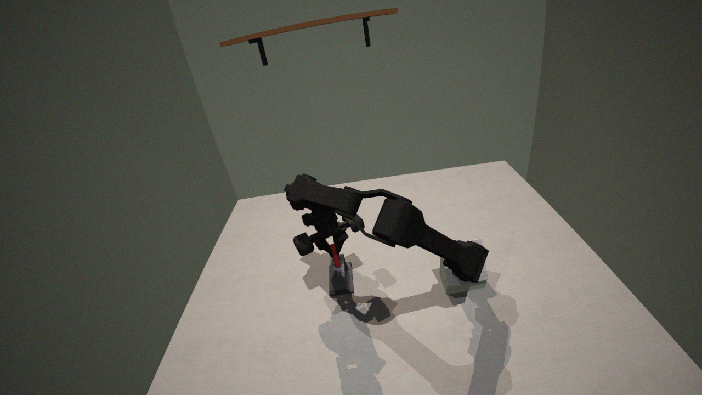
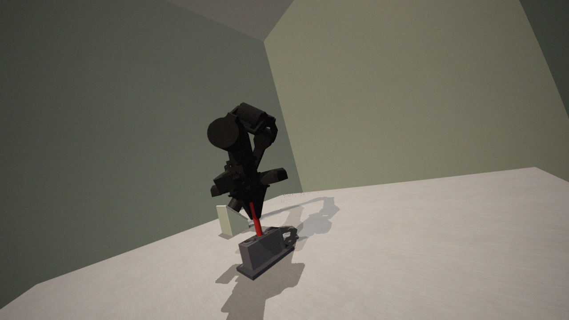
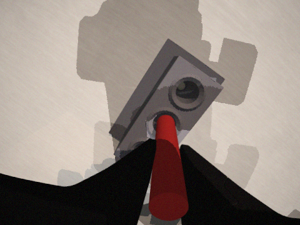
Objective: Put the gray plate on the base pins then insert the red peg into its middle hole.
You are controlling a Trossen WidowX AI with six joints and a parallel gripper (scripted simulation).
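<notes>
Now: the red peg right at my gripper tip. Round my gripper tip: dark base: 9 cm below; gray plate: 5 cm below.
</notes>
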